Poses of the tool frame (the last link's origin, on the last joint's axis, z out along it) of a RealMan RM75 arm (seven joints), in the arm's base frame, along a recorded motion.
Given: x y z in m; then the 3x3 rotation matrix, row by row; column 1 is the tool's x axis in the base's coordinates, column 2 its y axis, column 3 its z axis. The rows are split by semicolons.
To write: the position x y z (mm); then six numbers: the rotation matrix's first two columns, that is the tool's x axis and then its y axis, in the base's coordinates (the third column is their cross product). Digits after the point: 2 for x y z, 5 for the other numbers.
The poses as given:
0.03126, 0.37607, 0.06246; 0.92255, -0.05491, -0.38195; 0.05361, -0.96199, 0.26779; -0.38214, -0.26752, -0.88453
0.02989, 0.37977, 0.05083; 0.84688, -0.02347, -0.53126; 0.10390, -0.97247, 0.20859; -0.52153, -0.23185, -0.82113
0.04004, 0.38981, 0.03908; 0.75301, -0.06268, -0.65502; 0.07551, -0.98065, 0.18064; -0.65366, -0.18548, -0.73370
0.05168, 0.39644, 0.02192; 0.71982, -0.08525, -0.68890; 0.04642, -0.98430, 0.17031; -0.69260, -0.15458, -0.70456
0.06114, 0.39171, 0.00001; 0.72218, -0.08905, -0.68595; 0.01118, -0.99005, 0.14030; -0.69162, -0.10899, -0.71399
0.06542, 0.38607, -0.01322; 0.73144, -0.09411, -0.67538; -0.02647, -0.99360, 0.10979; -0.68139, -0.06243, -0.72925
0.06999, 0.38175, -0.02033; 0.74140, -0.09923, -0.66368; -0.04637, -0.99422, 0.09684; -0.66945, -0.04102, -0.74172
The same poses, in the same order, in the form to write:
31.26, 376.07, 62.46, 0.92255, 0.05361, -0.38214, -0.05491, -0.96199, -0.26752
29.89, 379.77, 50.83, 0.84688, 0.10390, -0.52153, -0.02347, -0.97247, -0.23185
40.04, 389.81, 39.08, 0.75301, 0.07551, -0.65366, -0.06268, -0.98065, -0.18548
51.68, 396.44, 21.92, 0.71982, 0.04642, -0.69260, -0.08525, -0.98430, -0.15458
61.14, 391.71, 0.01, 0.72218, 0.01118, -0.69162, -0.08905, -0.99005, -0.10899
65.42, 386.07, -13.22, 0.73144, -0.02647, -0.68139, -0.09411, -0.99360, -0.06243
69.99, 381.75, -20.33, 0.74140, -0.04637, -0.66945, -0.09923, -0.99422, -0.04102

